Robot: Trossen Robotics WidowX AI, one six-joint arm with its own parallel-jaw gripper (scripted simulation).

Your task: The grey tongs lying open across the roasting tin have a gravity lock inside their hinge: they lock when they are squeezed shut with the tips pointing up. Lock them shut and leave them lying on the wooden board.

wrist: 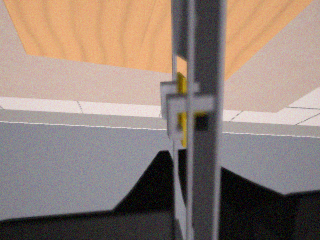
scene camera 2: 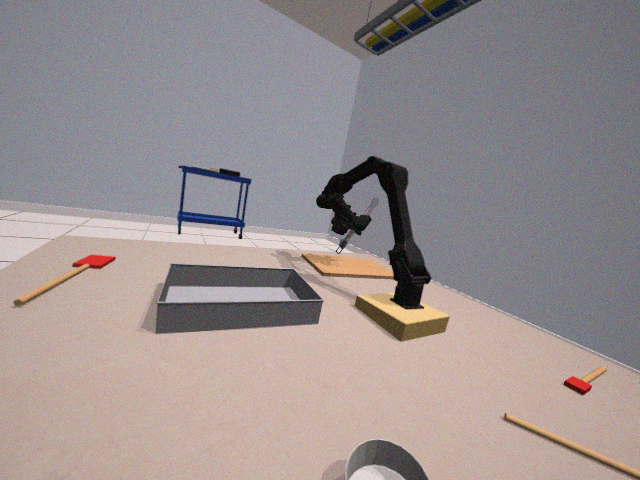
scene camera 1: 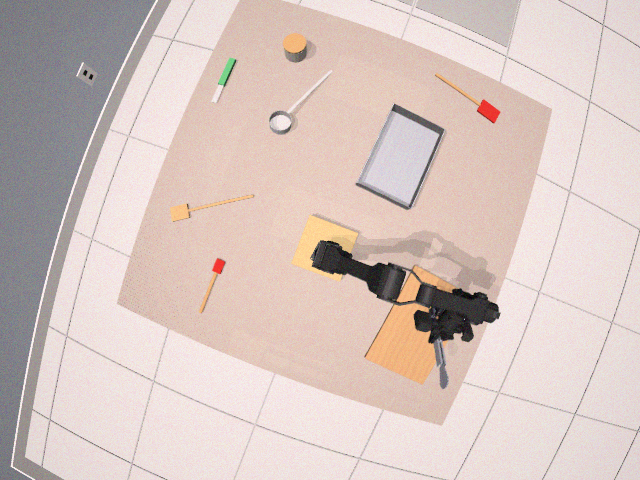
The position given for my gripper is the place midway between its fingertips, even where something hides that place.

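My gripper (scene camera 1: 429, 342) (wrist: 172, 160) (scene camera 2: 360, 234). Wooden board (scene camera 1: 398, 346) (wrist: 144, 42) (scene camera 2: 333, 266). Grey roasting tin (scene camera 2: 194, 297) (scene camera 1: 399, 161).
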